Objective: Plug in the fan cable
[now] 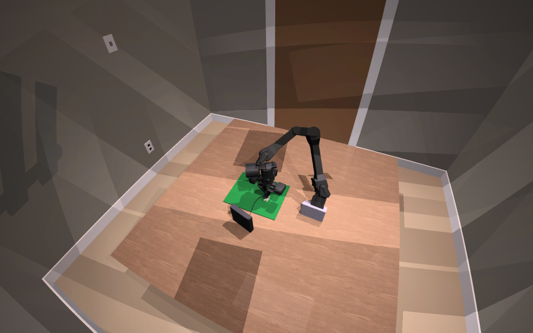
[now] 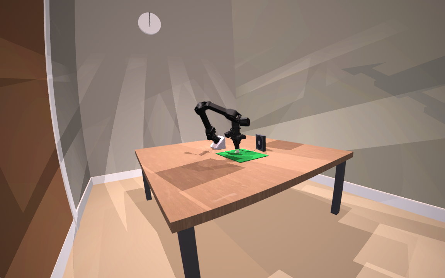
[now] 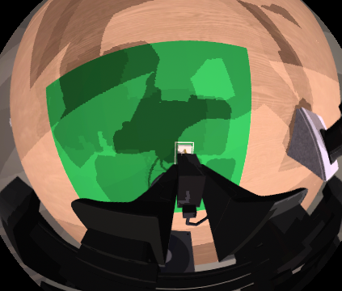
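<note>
My gripper tip is now 7 cm short of the green board and 6 cm above it. The rest, counted from my gripper tip: black fan (4 cm ahead, 19 cm to the left, 2 cm above); black plug (1 cm to the left, 1 cm above).
</note>
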